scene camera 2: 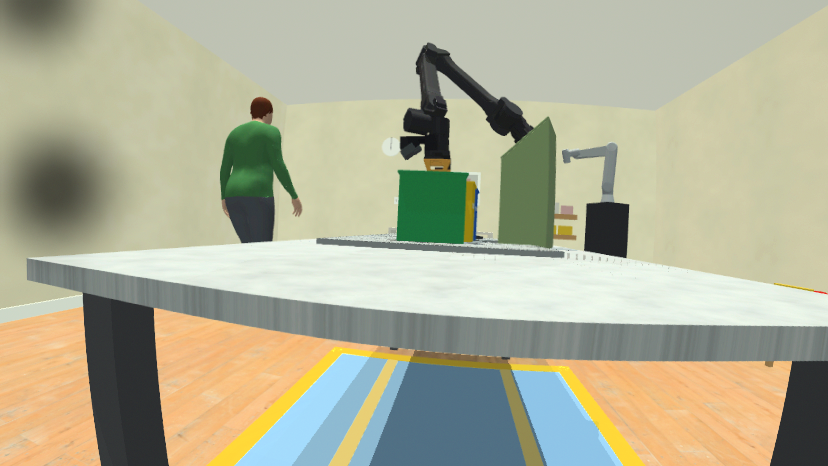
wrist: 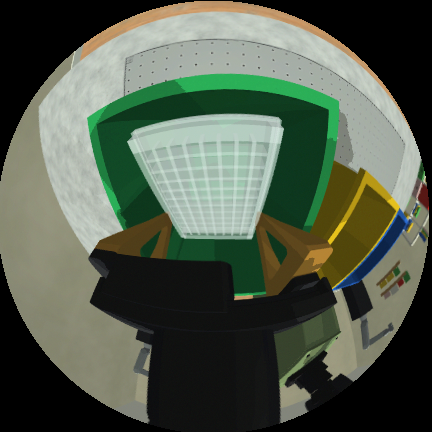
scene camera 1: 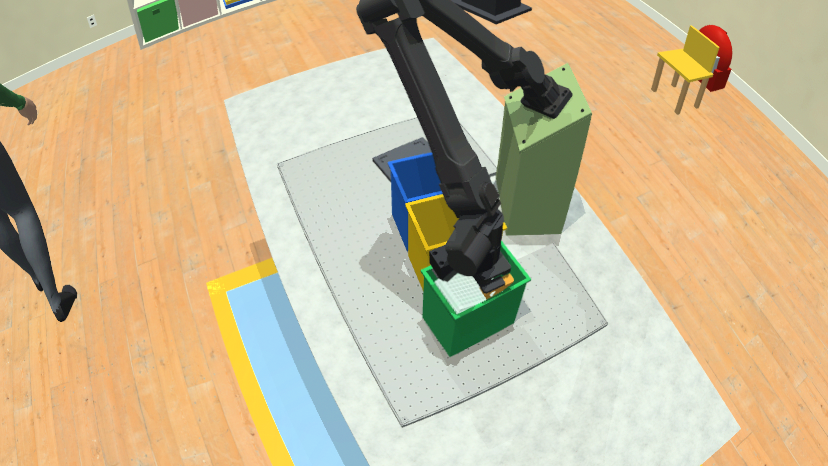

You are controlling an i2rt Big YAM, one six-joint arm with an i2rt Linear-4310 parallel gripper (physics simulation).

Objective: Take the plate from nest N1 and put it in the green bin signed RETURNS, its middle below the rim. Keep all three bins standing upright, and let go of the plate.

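Places are measured from the arm's base along level axes (x left, y back, z up), in centimetres.
Pixels of known places: gripper, between the fingertips: (scene camera 2: 437,191) (wrist: 213,216) (scene camera 1: 480,286); arm's base, origin of its link: (scene camera 2: 532,143) (wrist: 304,368) (scene camera 1: 548,99).
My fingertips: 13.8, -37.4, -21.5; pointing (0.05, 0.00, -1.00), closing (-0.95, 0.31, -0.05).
Note:
For each thing: its top centre in the pictures, then the offset to it from my fingertips, as dx, dy, dz. "spot": a spot on its surface instead.
- green bin, centre of its top: (wrist: 213,243) (scene camera 1: 477,275) (scene camera 2: 433,175) -0.6, -1.1, +4.5
- yellow bin, centre of its top: (wrist: 344,260) (scene camera 1: 456,215) (scene camera 2: 447,183) -13.9, +6.9, +4.5
- blue bin, centre of its top: (scene camera 1: 435,172) (wrist: 376,257) -25.7, +12.7, +4.5
- dark flat base, a spot on its surface: (scene camera 1: 385,164) spot: -48.2, +17.6, -12.3
My gripper (scene camera 1: 497,287) (scene camera 2: 437,166) (wrist: 213,216) points down at the opening of the green bin and is shut on the plate, with its orange fingers at the plate's two side edges. The pale, clear gridded plate (scene camera 1: 461,295) (wrist: 215,175) shows inside the outline of the bin's rim, apart from the far wall in the wrist view. In scene camera 2 the plate is hidden, and its exact depth against the rim is hard to tell. The green bin (scene camera 1: 483,327) (scene camera 2: 431,208) (wrist: 220,81) stands upright. Its RETURNS sign does not show.
The yellow bin (scene camera 1: 417,250) (scene camera 2: 469,217) (wrist: 350,212) stands upright beside the green bin, with the blue bin (scene camera 1: 398,211) (wrist: 382,257) beyond it. A dark flat base (scene camera 1: 385,164) lies behind the blue bin. The arm's green pedestal (scene camera 1: 538,179) (scene camera 2: 526,196) stands to the right.

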